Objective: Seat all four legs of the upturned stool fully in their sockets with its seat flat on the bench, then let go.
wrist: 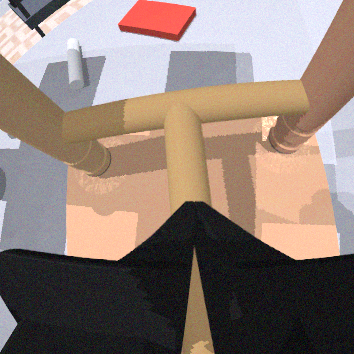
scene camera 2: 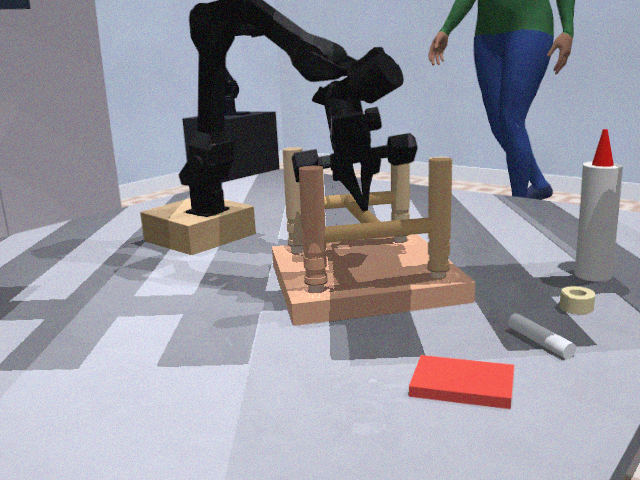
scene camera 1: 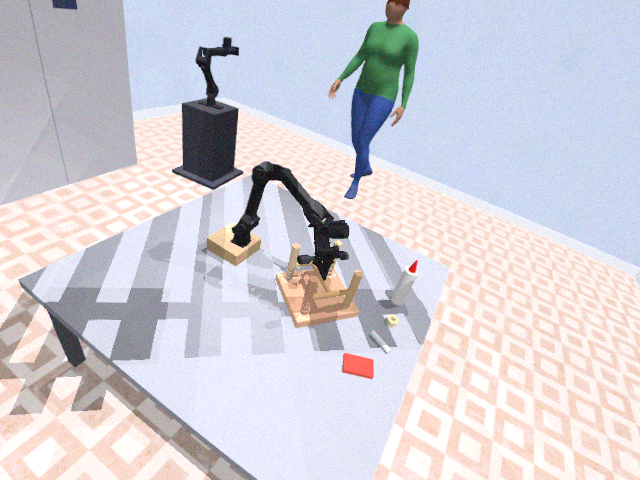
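Pixels of known places: gripper, fingertip midpoint: [wrist: 193, 209] [scene camera 2: 365, 210] [scene camera 1: 324, 280]; arm's base, origin of the base link: [scene camera 2: 207, 211] [scene camera 1: 241, 241].
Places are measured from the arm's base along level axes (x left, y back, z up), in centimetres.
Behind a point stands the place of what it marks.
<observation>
The stool's seat [scene camera 1: 325, 316] {y -47.5, x -15.2, z -2.9 cm} [scene camera 2: 372, 305] {y -47.5, x -15.8, z -4.5 cm} [wrist: 100, 232] {y -47.4, x -0.2, z -2.9 cm} lies flat on the bench, underside up. Four legs stand on it: front left [scene camera 1: 309, 294] {y -40.4, x -19.5, z 8.3 cm} [scene camera 2: 312, 217] {y -40.8, x -19.3, z 8.0 cm}, front right [scene camera 1: 354, 289] {y -53.2, x -6.5, z 7.5 cm} [scene camera 2: 439, 206] {y -53.0, x -6.5, z 7.9 cm}, back left [scene camera 1: 293, 260] {y -27.7, x -6.8, z 8.4 cm} [scene camera 2: 292, 191] {y -27.7, x -6.9, z 7.8 cm} and back right [scene camera 2: 400, 188] {y -40.3, x 6.1, z 6.7 cm}. A short grey section shows under the front legs in scene camera 2; socket depth is hidden. A crossbar [scene camera 2: 372, 229] {y -46.1, x -13.0, z 5.4 cm} [wrist: 240, 100] {y -43.3, x -13.6, z 5.9 cm} joins the front legs, and a middle bar [wrist: 187, 155] {y -43.5, x -9.2, z 6.1 cm} runs back from it. My gripper [scene camera 1: 324, 277] {y -41.5, x -7.3, z 6.2 cm} [scene camera 2: 365, 207] {y -41.5, x -7.3, z 6.2 cm} [wrist: 193, 209] {y -41.5, x -7.3, z 6.2 cm} is shut and empty, pointing down with its tips at the middle bar; contact is unclear.
Right of the stool stand a white bottle [scene camera 1: 404, 289] {y -71.0, x 11.1, z 3.3 cm} [scene camera 2: 598, 222] {y -71.0, x 11.1, z 3.3 cm} with a red tip and a yellow ring [scene camera 1: 388, 321] {y -69.8, x -2.1, z -4.2 cm} [scene camera 2: 566, 303] {y -70.1, x -2.3, z -4.8 cm}. A grey-white cylinder [scene camera 1: 379, 341] {y -69.1, x -13.4, z -4.5 cm} [scene camera 2: 540, 334] {y -69.8, x -13.9, z -4.4 cm} [wrist: 75, 65] {y -67.5, x -12.3, z -4.2 cm} and a red block [scene camera 1: 357, 365] {y -64.9, x -27.1, z -4.8 cm} [scene camera 2: 461, 379] {y -65.4, x -27.5, z -4.8 cm} [wrist: 157, 19] {y -64.0, x -25.8, z -4.8 cm} lie in front.
</observation>
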